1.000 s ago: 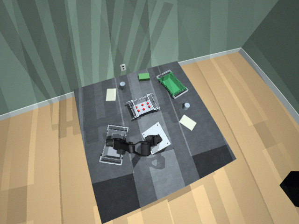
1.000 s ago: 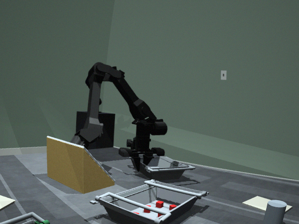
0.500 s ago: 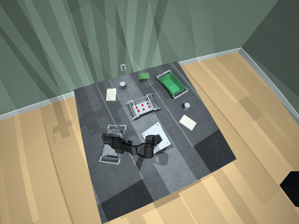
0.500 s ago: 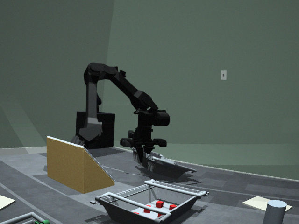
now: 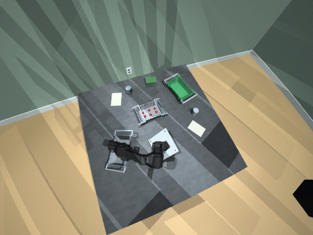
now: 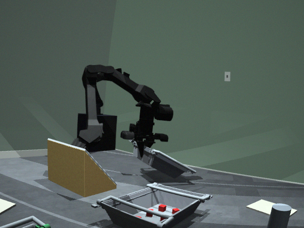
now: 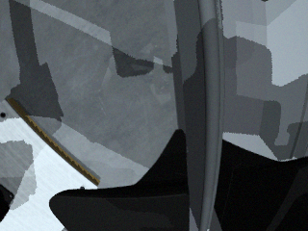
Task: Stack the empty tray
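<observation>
The grey tray lies 60 mm to the left of my gripper tip and 50 mm ahead of it. Also, from my gripper tip: green block: 580 mm ahead, 540 mm to the right, 70 mm below.
</observation>
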